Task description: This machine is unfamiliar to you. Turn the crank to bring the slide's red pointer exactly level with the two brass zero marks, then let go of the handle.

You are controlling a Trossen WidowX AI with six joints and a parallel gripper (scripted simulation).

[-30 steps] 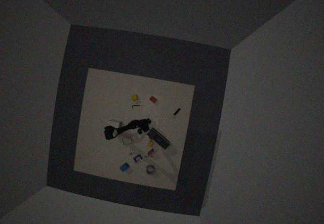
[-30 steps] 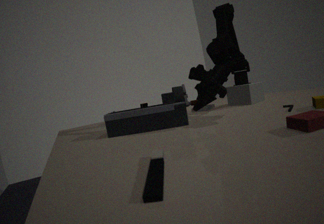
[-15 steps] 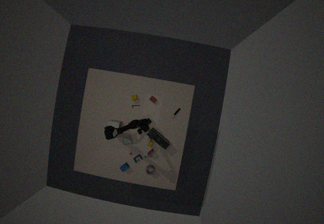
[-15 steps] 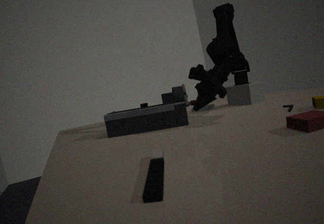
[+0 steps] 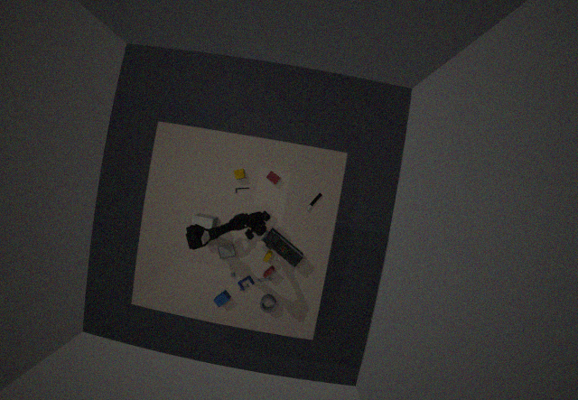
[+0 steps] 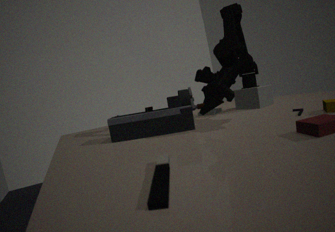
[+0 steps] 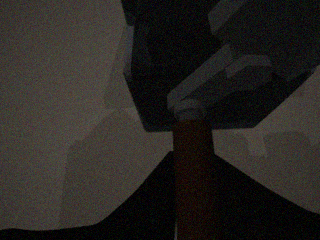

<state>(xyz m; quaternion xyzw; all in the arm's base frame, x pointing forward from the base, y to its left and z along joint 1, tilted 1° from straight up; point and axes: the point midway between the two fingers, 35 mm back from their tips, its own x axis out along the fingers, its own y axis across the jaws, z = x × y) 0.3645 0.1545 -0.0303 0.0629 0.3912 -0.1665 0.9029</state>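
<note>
Right now my gripper tip is 30 mm below the brown crank handle, 20 mm past it and 10 mm to the right of it. Also, from my gripper tip: red pointer: 140 mm ahead, 70 mm to the right, 40 mm above; grey plate: 240 mm to the right, 190 mm behind, 30 mm below; blue piece: 550 mm to the right, 110 mm behind, 20 mm below.
</note>
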